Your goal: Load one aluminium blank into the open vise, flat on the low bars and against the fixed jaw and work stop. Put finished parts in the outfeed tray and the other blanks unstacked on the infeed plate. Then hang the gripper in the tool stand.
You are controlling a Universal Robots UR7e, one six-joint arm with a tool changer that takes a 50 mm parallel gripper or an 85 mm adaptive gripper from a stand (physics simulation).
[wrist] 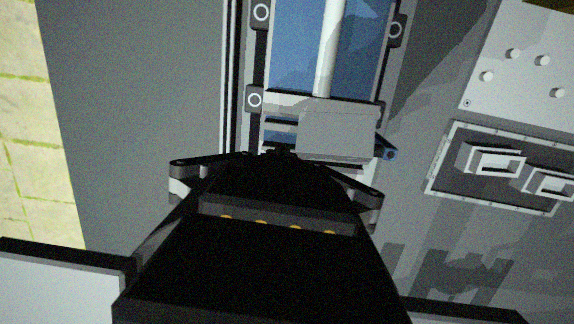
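Places are measured from the arm's base along level axes (x back, y right, z up), in metres.
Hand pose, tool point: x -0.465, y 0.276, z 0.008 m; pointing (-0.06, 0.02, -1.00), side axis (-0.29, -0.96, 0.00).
After its pixels a point has its place.
The vise [254, 65] @(x -0.395, y 0.303, z -0.262 m) runs down the upper middle of the wrist view, with a blue bed and a pale spindle. A plain grey block [336, 134] @(x -0.456, y 0.233, z -0.158 m), which looks like an aluminium blank, lies toward the right side of the vise below the cross-piece. Low bars show to its left. A small blue part [389, 153] @(x -0.487, y 0.183, z -0.183 m) is at its right edge. My gripper [281, 150] is over the vise, left of the block's lower corner. Its fingers converge and look shut; the block lies beside them. Their very tips are dark, and contact below is hidden.
A dark tray [436, 189] @(x -0.582, y 0.088, z -0.275 m) with a pale rim at the right holds two hollow rectangular parts [492, 161] @(x -0.541, y 0.034, z -0.255 m) [552, 186] @(x -0.585, y -0.047, z -0.255 m), apart from each other. Above it is a pale plate [510, 100] @(x -0.473, y 0.009, z -0.274 m) with several short white pegs. A yellow-brown edge shows at the top right corner.
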